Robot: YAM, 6 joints.
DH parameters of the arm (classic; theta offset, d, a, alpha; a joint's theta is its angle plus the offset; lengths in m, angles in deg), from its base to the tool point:
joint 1: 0 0.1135 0.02 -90
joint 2: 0 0 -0.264 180
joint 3: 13.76 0 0.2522 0
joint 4: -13.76 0 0.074 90
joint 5: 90 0 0 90
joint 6: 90 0.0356 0 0
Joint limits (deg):
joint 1: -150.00..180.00
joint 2: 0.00..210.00
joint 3: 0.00..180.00
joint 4: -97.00..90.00
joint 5: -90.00..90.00
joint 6: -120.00..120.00
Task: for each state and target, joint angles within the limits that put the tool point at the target. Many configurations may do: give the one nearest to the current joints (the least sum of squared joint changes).
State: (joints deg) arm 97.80 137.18 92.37 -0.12 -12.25 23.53
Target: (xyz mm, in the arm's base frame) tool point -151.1 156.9 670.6
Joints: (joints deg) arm 131.20 87.52 129.10 11.08 -16.90 23.53
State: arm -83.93 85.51 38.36 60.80 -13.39 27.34
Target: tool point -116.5 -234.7 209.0
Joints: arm -117.66 78.67 22.09 60.81 -9.31 27.34
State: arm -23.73 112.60 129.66 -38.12 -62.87 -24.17
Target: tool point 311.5 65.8 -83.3
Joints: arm 6.35 156.63 78.39 -47.97 -60.29 -24.17
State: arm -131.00 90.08 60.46 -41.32 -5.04 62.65
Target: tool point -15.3 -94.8 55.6
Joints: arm -104.10 101.11 19.40 -48.31 -13.42 62.65
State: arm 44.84 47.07 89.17 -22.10 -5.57 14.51
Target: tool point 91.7 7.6 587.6
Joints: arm 7.97 52.96 97.23 -17.38 8.37 14.51
